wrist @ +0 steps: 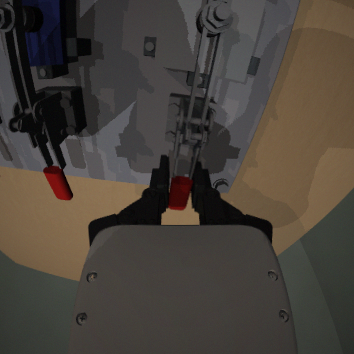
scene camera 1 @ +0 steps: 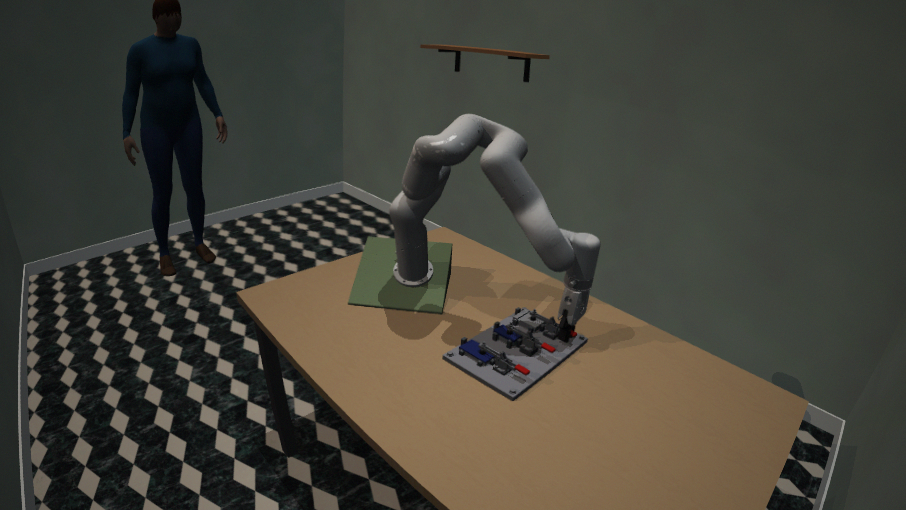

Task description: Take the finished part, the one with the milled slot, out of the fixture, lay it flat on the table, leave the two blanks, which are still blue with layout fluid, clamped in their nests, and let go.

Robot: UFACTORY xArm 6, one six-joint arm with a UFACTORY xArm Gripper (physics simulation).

Labels:
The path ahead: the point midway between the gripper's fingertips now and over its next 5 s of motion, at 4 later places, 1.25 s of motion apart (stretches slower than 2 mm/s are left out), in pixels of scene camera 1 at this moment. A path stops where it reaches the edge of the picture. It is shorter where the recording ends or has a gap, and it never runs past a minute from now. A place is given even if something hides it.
My gripper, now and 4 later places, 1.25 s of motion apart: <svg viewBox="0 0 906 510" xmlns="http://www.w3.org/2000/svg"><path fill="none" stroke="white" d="M565 338L563 323L558 313L566 334L563 336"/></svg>

